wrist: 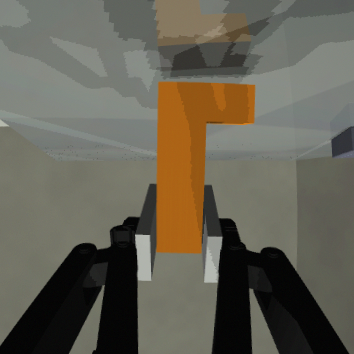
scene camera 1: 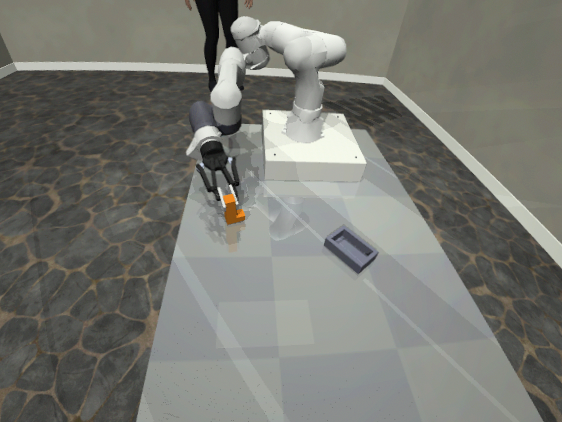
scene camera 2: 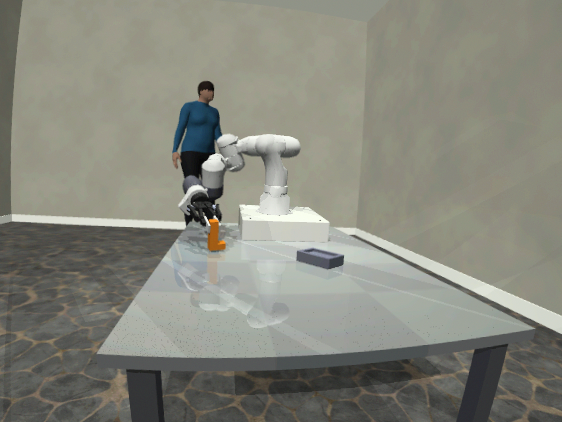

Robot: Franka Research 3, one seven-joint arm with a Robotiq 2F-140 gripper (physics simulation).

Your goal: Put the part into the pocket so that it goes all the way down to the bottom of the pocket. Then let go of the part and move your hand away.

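Note:
The orange L-shaped part (scene camera 1: 231, 214) (scene camera 2: 214, 237) (wrist: 179, 150) is upright, its short foot at the bottom pointing right in all three views. My gripper (scene camera 1: 228, 198) (scene camera 2: 213, 224) (wrist: 179, 202) is shut on the upper end of its long leg, with a pad against each side. A small gap between the foot and its reflection shows in the wrist view, so the part is slightly above the table. The pocket is in a dark blue-grey rectangular block (scene camera 1: 342, 255) (scene camera 2: 311, 259) (wrist: 343, 142), to the right of the part and apart from it, turned at an angle in scene camera 1.
The white robot base (scene camera 1: 314, 171) (scene camera 2: 284, 231) stands on the table (scene camera 1: 240, 390) (scene camera 2: 300, 358) behind the pocket block. The table's left edge runs close to the gripper side. A person (scene camera 2: 200, 127) stands behind the table.

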